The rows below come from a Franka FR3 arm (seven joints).
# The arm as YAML. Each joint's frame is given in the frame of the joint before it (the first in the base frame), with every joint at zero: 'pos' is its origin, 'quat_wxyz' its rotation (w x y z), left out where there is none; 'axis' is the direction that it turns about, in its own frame. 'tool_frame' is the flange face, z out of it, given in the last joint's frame.
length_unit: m
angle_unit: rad
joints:
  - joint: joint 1
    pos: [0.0, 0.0, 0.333]
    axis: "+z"
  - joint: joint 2
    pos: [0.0, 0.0, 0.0]
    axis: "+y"
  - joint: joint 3
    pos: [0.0, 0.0, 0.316]
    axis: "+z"
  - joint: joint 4
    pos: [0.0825, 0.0, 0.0]
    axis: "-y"
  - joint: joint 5
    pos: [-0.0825, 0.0, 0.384]
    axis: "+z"
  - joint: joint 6
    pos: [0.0, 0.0, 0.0]
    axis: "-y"
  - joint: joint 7
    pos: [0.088, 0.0, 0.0]
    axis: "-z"
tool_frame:
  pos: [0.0, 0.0, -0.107]
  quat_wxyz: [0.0, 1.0, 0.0, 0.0]
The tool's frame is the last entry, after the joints.
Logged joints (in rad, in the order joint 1, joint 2, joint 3, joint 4, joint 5, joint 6, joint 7), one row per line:
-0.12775 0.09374 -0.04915 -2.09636 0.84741 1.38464 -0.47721
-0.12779 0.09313 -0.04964 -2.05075 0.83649 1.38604 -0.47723
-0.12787 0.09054 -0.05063 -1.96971 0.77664 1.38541 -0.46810
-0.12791 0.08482 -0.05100 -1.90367 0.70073 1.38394 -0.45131
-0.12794 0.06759 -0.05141 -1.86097 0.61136 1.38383 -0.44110
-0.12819 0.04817 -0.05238 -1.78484 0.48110 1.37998 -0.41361
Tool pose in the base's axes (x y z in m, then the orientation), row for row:
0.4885 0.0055 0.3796 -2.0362 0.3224 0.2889
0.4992 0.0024 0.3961 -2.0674 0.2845 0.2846
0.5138 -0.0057 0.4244 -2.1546 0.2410 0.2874
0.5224 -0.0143 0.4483 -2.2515 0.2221 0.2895
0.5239 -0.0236 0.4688 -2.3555 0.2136 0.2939
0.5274 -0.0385 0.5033 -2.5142 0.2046 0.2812
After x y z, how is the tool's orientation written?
As angles about the fixed x, y, z axes (roll, pitch, yaw), in radians.
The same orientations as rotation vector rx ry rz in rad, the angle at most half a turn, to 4 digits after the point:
-2.0460 -0.0911 0.5088
-2.0754 -0.1189 0.4686
-2.1594 -0.1702 0.4255
-2.2536 -0.2070 0.4048
-2.3551 -0.2423 0.3944
-2.5108 -0.2705 0.3713

